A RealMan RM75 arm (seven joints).
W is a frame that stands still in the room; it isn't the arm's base.
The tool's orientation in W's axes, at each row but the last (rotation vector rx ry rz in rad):
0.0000 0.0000 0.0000
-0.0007 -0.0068 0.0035
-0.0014 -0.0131 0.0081
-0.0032 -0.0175 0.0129
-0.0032 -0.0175 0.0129
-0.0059 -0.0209 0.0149
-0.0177 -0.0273 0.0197
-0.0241 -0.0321 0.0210
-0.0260 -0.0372 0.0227
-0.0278 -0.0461 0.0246
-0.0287 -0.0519 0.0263
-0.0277 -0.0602 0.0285
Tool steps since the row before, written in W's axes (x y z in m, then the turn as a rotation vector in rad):
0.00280 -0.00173 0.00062 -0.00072 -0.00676 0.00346
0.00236 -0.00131 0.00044 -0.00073 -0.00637 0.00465
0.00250 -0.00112 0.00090 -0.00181 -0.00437 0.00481
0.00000 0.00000 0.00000 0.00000 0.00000 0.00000
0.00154 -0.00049 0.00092 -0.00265 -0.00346 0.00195
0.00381 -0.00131 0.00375 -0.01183 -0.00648 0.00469
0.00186 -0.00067 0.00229 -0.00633 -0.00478 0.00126
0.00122 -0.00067 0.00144 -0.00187 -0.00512 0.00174
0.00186 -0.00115 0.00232 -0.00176 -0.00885 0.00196
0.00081 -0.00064 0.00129 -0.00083 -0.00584 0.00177
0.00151 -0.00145 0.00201 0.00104 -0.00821 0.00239
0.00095 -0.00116 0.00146 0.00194 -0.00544 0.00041
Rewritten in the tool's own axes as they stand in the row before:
0.00280 -0.00173 0.00062 -0.00072 -0.00676 0.00346
0.00236 -0.00132 0.00042 -0.00072 -0.00637 0.00465
0.00250 -0.00114 0.00087 -0.00178 -0.00436 0.00483
0.00000 0.00000 0.00000 0.00000 0.00000 0.00000
0.00155 -0.00051 0.00089 -0.00266 -0.00343 0.00199
0.00387 -0.00139 0.00366 -0.01183 -0.00633 0.00490
0.00191 -0.00075 0.00223 -0.00639 -0.00468 0.00135
0.00125 -0.00073 0.00138 -0.00192 -0.00512 0.00168
0.00192 -0.00125 0.00222 -0.00189 -0.00886 0.00180
0.00085 -0.00070 0.00123 -0.00090 -0.00587 0.00165
0.00157 -0.00155 0.00189 0.00094 -0.00830 0.00210
0.00100 -0.00123 0.00137 0.00180 -0.00550 0.00015

